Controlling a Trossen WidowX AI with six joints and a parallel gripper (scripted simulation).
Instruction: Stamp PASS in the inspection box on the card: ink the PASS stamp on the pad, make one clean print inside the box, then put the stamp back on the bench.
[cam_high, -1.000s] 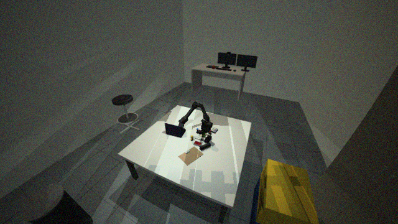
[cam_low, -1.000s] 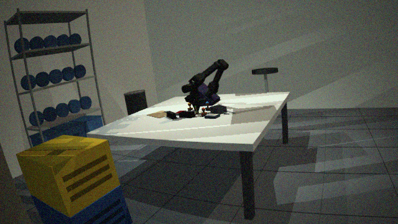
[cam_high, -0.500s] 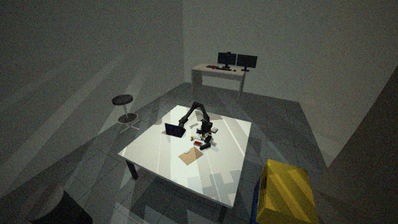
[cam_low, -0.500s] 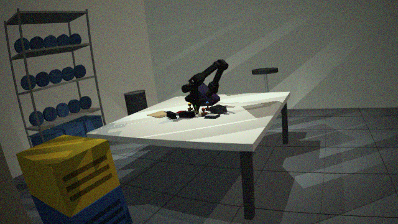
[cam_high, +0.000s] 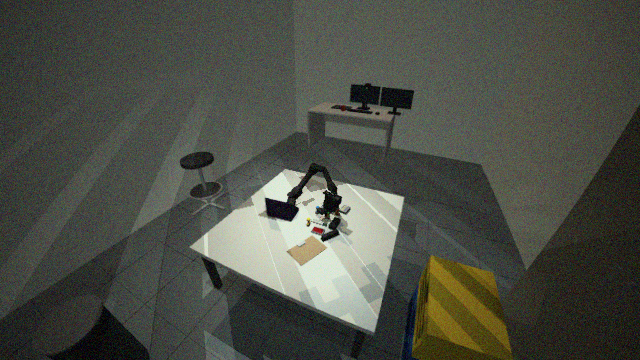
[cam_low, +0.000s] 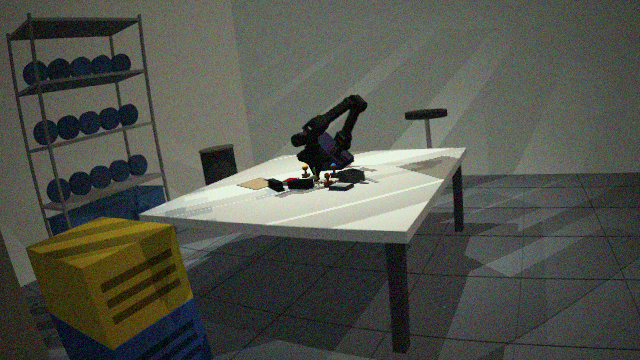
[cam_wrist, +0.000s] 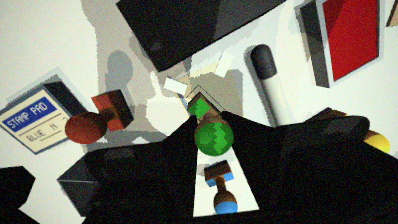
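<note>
My gripper tip is 10 mm past the pale card and 40 mm above it. From my gripper tip the other things lie so: black block (80 mm ahead, 40 mm to the right, 20 mm below); marker (20 mm behind, 70 mm to the right, 30 mm below); green stamp (right at my gripper tip).
</note>
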